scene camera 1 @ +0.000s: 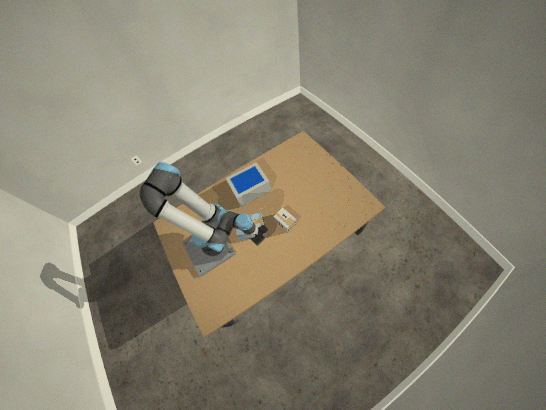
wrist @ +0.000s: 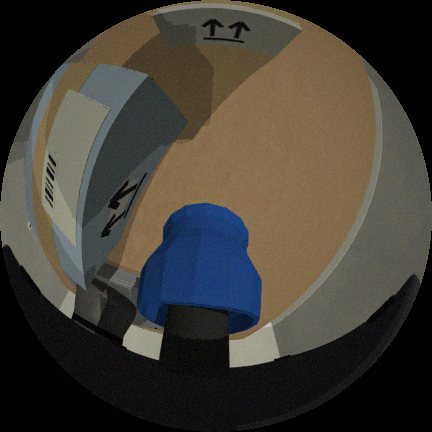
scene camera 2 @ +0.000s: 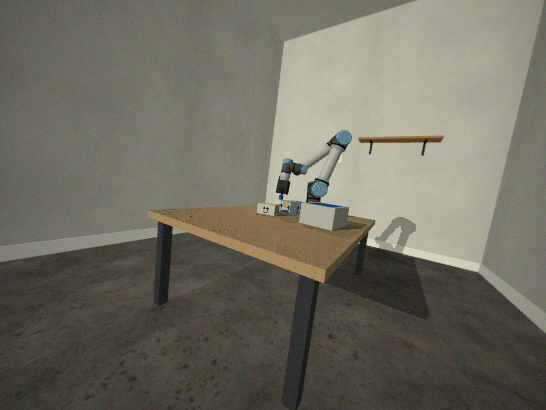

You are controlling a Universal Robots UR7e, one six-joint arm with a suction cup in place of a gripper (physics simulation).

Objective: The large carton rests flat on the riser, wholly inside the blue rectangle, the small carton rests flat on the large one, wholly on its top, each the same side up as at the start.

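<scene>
The large light-blue carton (scene camera 1: 257,218) (scene camera 2: 294,205) (wrist: 120,145) stands upright on the table, partly behind the wrist in scene camera 1; its tape, label and side arrows show in the wrist view. The small whitish carton (scene camera 1: 285,219) (scene camera 2: 267,209) (wrist: 267,37) rests on the table beyond it, arrows up. The white-grey riser (scene camera 1: 256,193) (scene camera 2: 321,217) stands apart from both, with the blue rectangle (scene camera 1: 247,180) (scene camera 2: 327,205) bare on top. My gripper (scene camera 2: 281,198) (wrist: 205,212) is a blue suction cup, open and empty, above the table beside the large carton, apart from it.
The wooden table (scene camera 1: 320,190) (scene camera 2: 240,232) bears all these things. The robot's grey base plate (scene camera 1: 207,262) is near its left end in scene camera 1. A wooden shelf (scene camera 2: 400,139) hangs on the wall behind the arm.
</scene>
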